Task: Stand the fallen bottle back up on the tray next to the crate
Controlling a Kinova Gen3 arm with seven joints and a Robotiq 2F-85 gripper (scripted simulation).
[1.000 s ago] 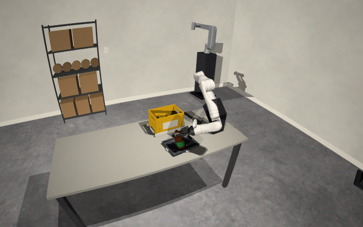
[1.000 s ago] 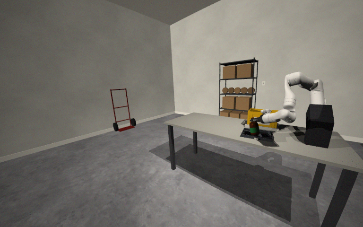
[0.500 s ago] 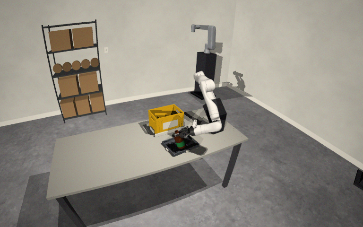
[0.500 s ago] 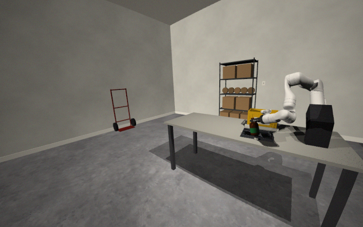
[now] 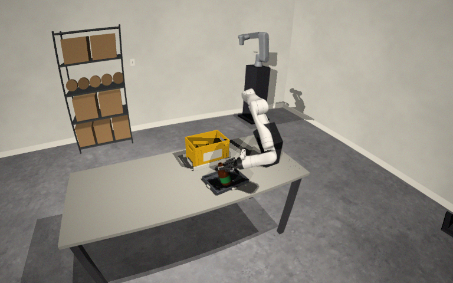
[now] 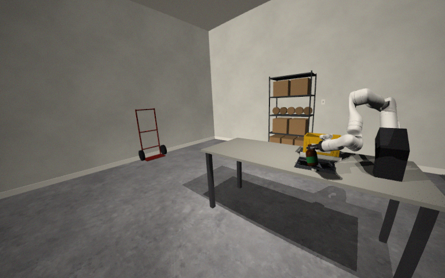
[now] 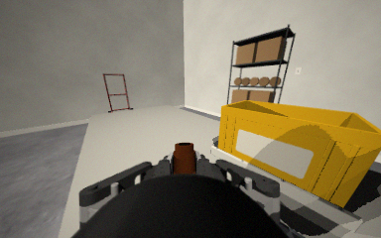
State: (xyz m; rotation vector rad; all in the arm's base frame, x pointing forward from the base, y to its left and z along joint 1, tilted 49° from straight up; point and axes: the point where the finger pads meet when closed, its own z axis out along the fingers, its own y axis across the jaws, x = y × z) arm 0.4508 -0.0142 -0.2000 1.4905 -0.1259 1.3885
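My gripper is now 50 mm above the bottle, 10 mm to the right of it and 10 mm past it. From my hand the other things lie so: yellow crate (300 mm to the right, 70 mm behind, 60 mm below); then tray (130 mm below, 40 mm behind, 10 mm to the right).
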